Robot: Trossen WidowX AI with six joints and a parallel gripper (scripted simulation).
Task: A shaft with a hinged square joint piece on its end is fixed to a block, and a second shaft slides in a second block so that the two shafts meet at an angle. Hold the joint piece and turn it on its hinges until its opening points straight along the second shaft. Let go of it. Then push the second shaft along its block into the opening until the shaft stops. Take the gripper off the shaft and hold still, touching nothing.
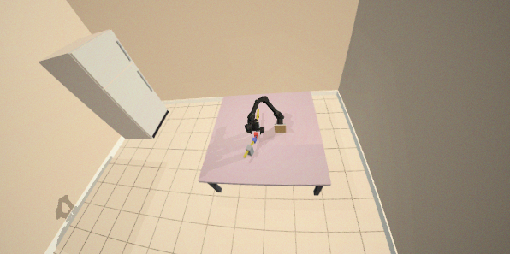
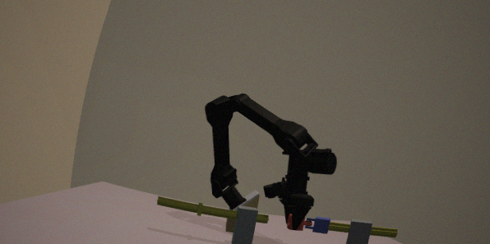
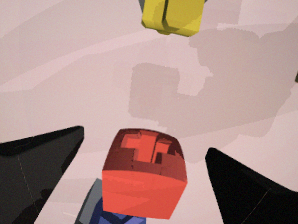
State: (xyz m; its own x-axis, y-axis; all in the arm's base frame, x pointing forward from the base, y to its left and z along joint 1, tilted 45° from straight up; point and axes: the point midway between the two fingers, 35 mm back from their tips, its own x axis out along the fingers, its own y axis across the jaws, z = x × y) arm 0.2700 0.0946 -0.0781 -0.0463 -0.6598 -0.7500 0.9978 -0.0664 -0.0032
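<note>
Right now my gripper tip is 20 mm to the right of the red joint piece and 10 mm below it.
</note>
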